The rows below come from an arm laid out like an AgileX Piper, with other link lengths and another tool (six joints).
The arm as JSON. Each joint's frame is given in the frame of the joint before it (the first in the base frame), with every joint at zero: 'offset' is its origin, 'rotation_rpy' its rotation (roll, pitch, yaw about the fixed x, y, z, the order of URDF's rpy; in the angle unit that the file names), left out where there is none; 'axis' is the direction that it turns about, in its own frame. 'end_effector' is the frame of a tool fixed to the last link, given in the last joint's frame.
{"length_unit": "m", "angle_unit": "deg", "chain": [
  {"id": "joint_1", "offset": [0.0, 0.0, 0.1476], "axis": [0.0, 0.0, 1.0]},
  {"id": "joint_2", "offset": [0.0, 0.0, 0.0], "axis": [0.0, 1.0, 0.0]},
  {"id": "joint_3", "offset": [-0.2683, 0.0, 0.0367], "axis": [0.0, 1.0, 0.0]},
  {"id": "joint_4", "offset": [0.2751, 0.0, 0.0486], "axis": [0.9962, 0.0, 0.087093]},
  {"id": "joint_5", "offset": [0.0, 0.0, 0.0], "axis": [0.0, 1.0, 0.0]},
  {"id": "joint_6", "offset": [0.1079, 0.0, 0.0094], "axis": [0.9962, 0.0, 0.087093]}
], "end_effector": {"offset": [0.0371, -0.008, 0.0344], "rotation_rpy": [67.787, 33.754, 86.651]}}
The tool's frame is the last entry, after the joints.
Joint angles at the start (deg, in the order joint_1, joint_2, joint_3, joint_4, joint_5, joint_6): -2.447 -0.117 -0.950 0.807 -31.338 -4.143
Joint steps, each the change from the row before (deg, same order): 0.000 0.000 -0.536 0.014 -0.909 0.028; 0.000 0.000 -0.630 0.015 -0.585 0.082; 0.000 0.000 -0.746 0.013 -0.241 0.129; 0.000 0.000 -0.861 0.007 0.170 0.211; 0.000 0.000 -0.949 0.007 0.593 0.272; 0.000 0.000 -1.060 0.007 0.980 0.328; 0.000 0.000 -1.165 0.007 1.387 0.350; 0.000 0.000 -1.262 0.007 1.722 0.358; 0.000 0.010 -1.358 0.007 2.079 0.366; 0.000 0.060 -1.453 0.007 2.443 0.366; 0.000 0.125 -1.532 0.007 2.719 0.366; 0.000 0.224 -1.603 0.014 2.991 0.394; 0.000 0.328 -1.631 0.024 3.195 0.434; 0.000 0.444 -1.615 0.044 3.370 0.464
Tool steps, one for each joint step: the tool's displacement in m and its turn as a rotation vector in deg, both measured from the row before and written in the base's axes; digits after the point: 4 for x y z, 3 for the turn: -0.0034 0.0001 0.0050 -0.024 -1.445 0.006; -0.0031 0.0000 0.0050 0.027 -1.218 0.046; -0.0029 0.0000 0.0051 0.069 -0.992 0.082; -0.0024 0.0000 0.0052 0.135 -0.699 0.143; -0.0019 -0.0001 0.0050 0.192 -0.367 0.192; -0.0015 -0.0001 0.0051 0.244 -0.093 0.236; -0.0011 -0.0001 0.0051 0.272 0.208 0.257; -0.0009 -0.0001 0.0051 0.288 0.445 0.266; -0.0006 -0.0001 0.0051 0.306 0.716 0.274; -0.0001 -0.0001 0.0049 0.321 1.035 0.275; 0.0003 -0.0001 0.0047 0.334 1.296 0.274; 0.0008 -0.0002 0.0044 0.379 1.595 0.290; 0.0013 -0.0002 0.0039 0.438 1.873 0.311; 0.0020 -0.0003 0.0031 0.500 2.177 0.327
